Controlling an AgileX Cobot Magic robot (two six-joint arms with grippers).
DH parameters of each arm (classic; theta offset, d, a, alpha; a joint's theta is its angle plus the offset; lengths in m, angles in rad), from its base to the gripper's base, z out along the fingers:
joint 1: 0 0.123 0 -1.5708
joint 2: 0.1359 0 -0.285 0
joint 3: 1.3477 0 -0.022 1.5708
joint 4: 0 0.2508 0 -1.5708
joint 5: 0 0 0.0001 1.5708
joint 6: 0 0.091 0 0
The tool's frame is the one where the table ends.
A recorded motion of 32 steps. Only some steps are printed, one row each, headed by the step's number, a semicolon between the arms.
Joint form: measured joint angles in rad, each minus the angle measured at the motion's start. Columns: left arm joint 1, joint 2, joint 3, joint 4, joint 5, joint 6; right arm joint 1, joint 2, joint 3, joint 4, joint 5, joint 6.
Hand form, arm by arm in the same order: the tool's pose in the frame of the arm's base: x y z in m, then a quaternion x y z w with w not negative. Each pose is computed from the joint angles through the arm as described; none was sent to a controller.
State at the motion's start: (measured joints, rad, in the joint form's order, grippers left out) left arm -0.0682 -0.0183 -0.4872 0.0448 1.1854 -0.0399; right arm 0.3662 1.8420 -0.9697 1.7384 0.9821 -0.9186
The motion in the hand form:
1: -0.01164 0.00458 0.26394 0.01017 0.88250 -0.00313 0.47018; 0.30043 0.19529 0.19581 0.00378 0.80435 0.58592 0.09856
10: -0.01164 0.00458 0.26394 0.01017 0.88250 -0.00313 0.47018; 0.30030 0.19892 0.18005 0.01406 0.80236 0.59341 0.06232
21: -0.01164 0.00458 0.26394 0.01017 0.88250 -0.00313 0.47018; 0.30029 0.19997 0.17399 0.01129 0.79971 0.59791 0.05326
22: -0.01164 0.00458 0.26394 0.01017 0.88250 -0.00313 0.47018; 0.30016 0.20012 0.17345 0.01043 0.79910 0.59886 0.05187
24: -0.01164 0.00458 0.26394 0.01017 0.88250 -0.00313 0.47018; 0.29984 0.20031 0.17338 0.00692 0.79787 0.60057 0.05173
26: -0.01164 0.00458 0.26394 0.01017 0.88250 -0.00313 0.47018; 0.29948 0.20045 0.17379 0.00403 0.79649 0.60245 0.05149
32: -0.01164 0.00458 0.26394 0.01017 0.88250 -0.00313 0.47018; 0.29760 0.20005 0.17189 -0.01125 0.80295 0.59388 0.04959
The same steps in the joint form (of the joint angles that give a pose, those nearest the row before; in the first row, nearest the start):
1: 0.0000 0.0000 0.0000 0.0000 0.0000 0.0000; 0.0000 0.0016 0.0000 0.0000 0.0018 0.0020
10: 0.0000 0.0000 0.0000 0.0000 0.0000 0.0000; 0.0038 0.0545 0.0000 0.0020 0.0459 0.0185
21: 0.0000 0.0000 0.0000 0.0000 0.0000 0.0000; 0.0038 0.0764 0.0000 0.0061 0.0687 0.0047
22: 0.0000 0.0000 0.0000 0.0000 0.0000 0.0000; 0.0038 0.0787 0.0000 0.0061 0.0729 0.0031
24: 0.0000 0.0000 0.0000 0.0000 0.0000 0.0000; 0.0039 0.0801 0.0000 0.0062 0.0794 -0.0033
26: 0.0000 0.0000 0.0000 0.0000 0.0000 0.0000; 0.0038 0.0801 0.0000 0.0061 0.0856 -0.0074
32: 0.0000 0.0000 0.0000 0.0000 0.0000 0.0000; 0.0039 0.0801 0.0000 -0.0276 0.0829 -0.0141

